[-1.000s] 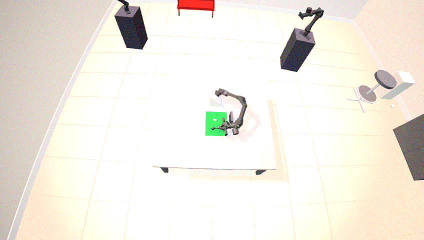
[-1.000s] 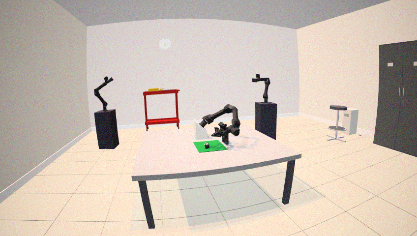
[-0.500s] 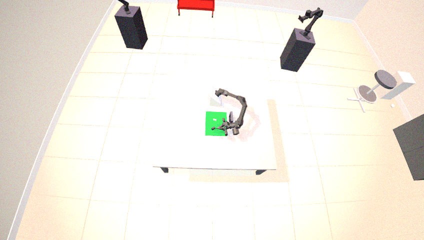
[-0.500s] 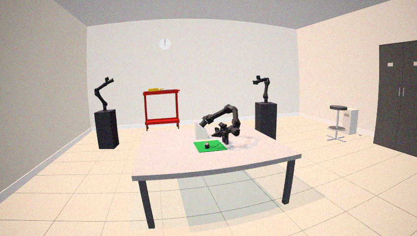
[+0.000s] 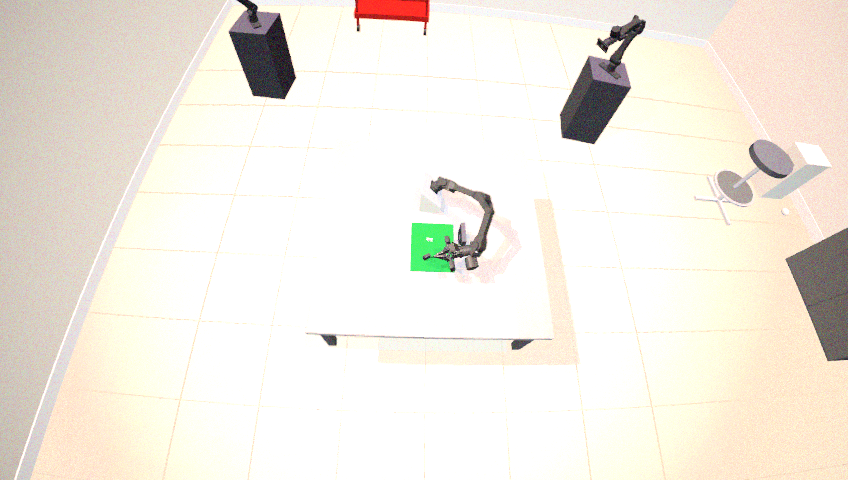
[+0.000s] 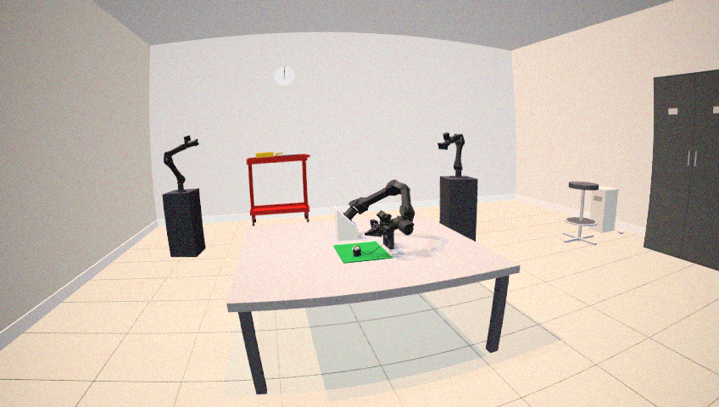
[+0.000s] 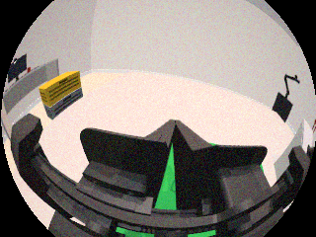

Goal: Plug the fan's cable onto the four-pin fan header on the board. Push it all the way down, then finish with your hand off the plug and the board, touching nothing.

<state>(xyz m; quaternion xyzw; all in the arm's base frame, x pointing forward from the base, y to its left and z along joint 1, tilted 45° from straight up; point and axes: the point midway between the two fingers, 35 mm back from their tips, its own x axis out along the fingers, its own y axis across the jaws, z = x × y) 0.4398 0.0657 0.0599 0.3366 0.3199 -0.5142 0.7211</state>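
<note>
Right now the dark fan plug is 40 mm behind my gripper tip, 30 mm to the right of it and 100 mm below it. Round my gripper tip: green board: 120 mm behind, 10 mm to the right, 140 mm below; then white four-pin header: 160 mm behind, 30 mm to the right, 120 mm below; then black fan: 180 mm behind, 140 mm to the left, 60 mm below.
</note>
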